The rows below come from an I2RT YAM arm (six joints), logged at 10 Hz.
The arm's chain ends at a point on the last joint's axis. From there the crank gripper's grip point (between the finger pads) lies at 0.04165 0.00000 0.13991 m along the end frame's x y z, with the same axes.
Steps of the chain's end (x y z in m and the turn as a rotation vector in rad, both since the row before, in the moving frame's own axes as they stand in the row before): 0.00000, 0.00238, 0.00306, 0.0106, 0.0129, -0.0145; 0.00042, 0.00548, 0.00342, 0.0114, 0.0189, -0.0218; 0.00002, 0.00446, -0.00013, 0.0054, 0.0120, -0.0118; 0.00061, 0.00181, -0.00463, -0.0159, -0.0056, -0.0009; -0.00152, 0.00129, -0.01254, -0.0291, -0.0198, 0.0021; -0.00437, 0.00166, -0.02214, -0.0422, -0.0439, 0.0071; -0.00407, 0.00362, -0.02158, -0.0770, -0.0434, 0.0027; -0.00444, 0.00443, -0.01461, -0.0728, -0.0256, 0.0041
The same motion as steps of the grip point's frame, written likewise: 0.00179, 0.00028, 0.00250, 0.0106, 0.0129, -0.0145; 0.00303, 0.00295, 0.00259, 0.0114, 0.0189, -0.0218; 0.00169, 0.00320, -0.00064, 0.0054, 0.0120, -0.0118; -0.00017, 0.00400, -0.00442, -0.0159, -0.0056, -0.0009; -0.00430, 0.00546, -0.01180, -0.0291, -0.0198, 0.0021; -0.01057, 0.00787, -0.02058, -0.0422, -0.0439, 0.0071; -0.01019, 0.01455, -0.02033, -0.0770, -0.0434, 0.0027; -0.00805, 0.01481, -0.01397, -0.0728, -0.0256, 0.0041
